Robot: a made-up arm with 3 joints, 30 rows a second.
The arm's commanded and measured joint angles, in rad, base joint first. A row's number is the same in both.
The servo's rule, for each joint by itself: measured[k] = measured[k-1] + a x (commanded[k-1-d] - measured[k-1]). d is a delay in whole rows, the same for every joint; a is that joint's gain. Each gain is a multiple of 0.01, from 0.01 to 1. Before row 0 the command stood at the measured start. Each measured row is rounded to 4 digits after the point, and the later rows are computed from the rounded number. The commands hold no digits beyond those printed.
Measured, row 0:
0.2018, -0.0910, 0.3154
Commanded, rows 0 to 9:
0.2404, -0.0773, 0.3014
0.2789, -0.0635, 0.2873
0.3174, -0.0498, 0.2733
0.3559, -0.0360, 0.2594
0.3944, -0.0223, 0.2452
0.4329, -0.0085, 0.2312
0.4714, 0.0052, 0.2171
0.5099, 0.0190, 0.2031
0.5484, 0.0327, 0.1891
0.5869, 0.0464, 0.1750
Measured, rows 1 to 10:
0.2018, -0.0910, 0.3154
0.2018, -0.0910, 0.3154
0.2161, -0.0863, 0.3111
0.2393, -0.0785, 0.3037
0.2682, -0.0687, 0.2943
0.3006, -0.0576, 0.2835
0.3353, -0.0456, 0.2716
0.3714, -0.0330, 0.2591
0.4084, -0.0200, 0.2461
0.4460, -0.0067, 0.2328
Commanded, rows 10 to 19:
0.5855, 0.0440, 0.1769
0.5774, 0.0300, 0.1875
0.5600, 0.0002, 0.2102
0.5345, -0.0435, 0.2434
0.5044, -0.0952, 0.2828
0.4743, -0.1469, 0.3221
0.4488, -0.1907, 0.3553
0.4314, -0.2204, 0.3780
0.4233, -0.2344, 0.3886
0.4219, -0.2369, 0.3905
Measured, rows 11 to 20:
0.4839, 0.0067, 0.2193
0.5220, 0.0202, 0.2056
0.5455, 0.0283, 0.1967
0.5573, 0.0289, 0.1938
0.5583, 0.0191, 0.1989
0.5495, -0.0022, 0.2127
0.5328, -0.0338, 0.2344
0.5112, -0.0723, 0.2616
0.4881, -0.1126, 0.2906
0.4671, -0.1493, 0.3177

